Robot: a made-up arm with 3 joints. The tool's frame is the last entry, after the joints.
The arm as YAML. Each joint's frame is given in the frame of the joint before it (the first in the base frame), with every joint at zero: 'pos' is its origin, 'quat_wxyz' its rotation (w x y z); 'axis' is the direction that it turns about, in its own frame. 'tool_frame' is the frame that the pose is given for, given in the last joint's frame.
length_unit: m
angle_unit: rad
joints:
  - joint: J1
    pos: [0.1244, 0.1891, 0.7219]
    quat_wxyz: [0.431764, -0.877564, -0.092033, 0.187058]
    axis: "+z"
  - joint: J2
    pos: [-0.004, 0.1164, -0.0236]
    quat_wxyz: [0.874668, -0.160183, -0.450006, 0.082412]
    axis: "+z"
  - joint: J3
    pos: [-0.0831, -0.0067, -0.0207]
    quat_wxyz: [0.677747, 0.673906, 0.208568, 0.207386]
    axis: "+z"
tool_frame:
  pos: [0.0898, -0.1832, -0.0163]
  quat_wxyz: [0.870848, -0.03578, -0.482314, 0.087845]
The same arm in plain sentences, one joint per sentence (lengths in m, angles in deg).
The arm has three revolute joints in a row. What follows holds with every joint at zero, and every direction is one of the base frame's. The first joint is mounted 0.1244 m along +x and 0.1891 m along +y and 0.7219 m along +z from the base frame's origin and rotates about the direction (-0.407784, 0.723371, -0.557178). The second joint is mounted 0.006 m along +x and 0.0894 m along -y and 0.0781 m along -z from the first joint and rotates about the direction (-0.964594, 0.0047, -0.263698). The third joint is mounted 0.0007 m along +x and 0.0413 m along -y and 0.0753 m along +z from the second joint and rotates about +y. The tool frame, which is the frame that the pose is given for, is mounted 0.2005 m along +x and 0.0163 m along -y and 0.0377 m along -z from the third joint; its axes are the base frame's turned by roll -10.2, pitch 33.4 and yaw 92.9 deg (as in URDF: about the fixed x, then y, then z).
